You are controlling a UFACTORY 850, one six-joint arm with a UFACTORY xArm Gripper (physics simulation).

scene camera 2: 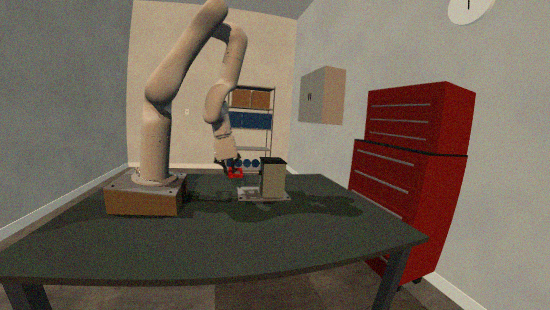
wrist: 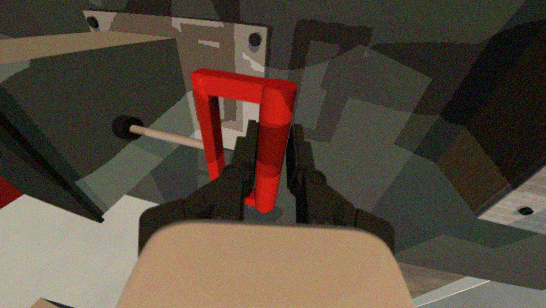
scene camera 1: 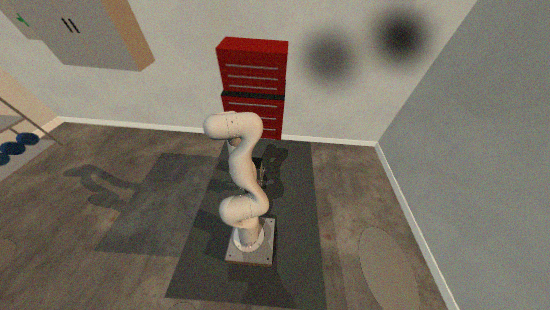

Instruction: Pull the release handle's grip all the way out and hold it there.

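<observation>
The release handle's red grip (wrist: 274, 150) (scene camera 2: 240, 173) is a rectangular loop with a thick round outer bar. A thin pale rod (wrist: 167, 137) joins it to a black collar (wrist: 126, 127) on the box-shaped housing (wrist: 100, 95) (scene camera 2: 273, 180). The grip stands well away from the housing, with a long stretch of rod showing. My gripper (wrist: 273, 136) (scene camera 2: 231, 170) is shut on the thick outer bar, with one black finger on each side. A slim gap seems to show by the right finger. In scene camera 1, the arm hides the gripper and grip.
The housing stands on a pale bolted plate (wrist: 145, 25) (scene camera 2: 249, 191) on the dark table (scene camera 2: 210, 240). The arm's base block (scene camera 2: 142, 201) is at the left of the table. A red tool cabinet (scene camera 2: 400, 120) (scene camera 1: 252, 55) stands beyond the table.
</observation>
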